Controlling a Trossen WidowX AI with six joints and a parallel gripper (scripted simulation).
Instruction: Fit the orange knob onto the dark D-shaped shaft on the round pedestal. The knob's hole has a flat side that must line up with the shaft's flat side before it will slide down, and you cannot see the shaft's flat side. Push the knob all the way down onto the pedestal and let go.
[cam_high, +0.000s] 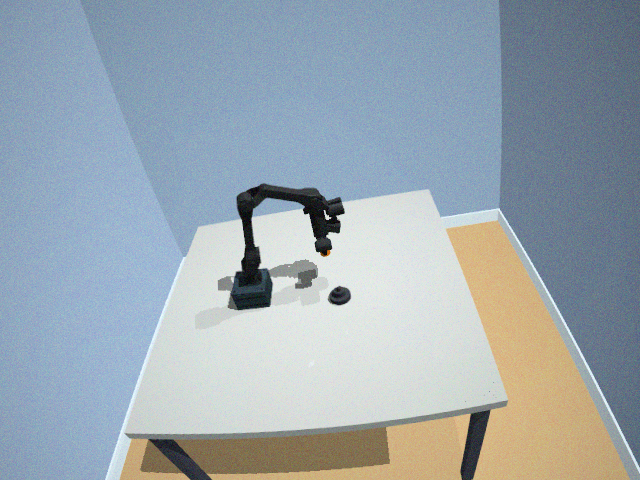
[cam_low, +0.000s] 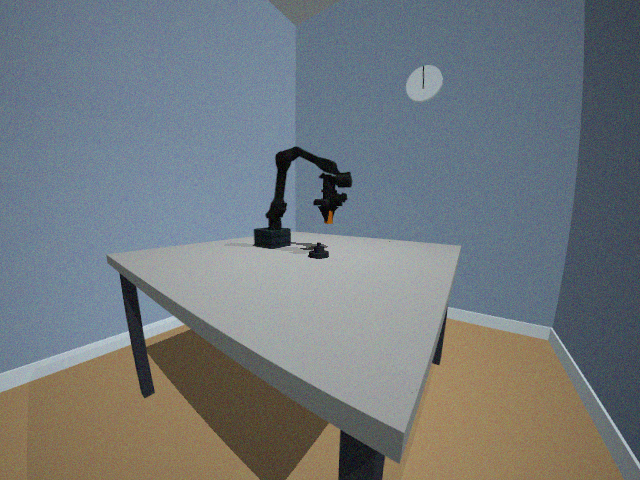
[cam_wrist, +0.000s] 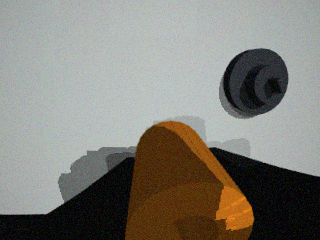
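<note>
The round pedestal lies 13 cm to the right of my gripper tip, 11 cm below it and 3 cm ahead of it. The rest, counted from my gripper tip: orange knob: 2 cm above.
</note>
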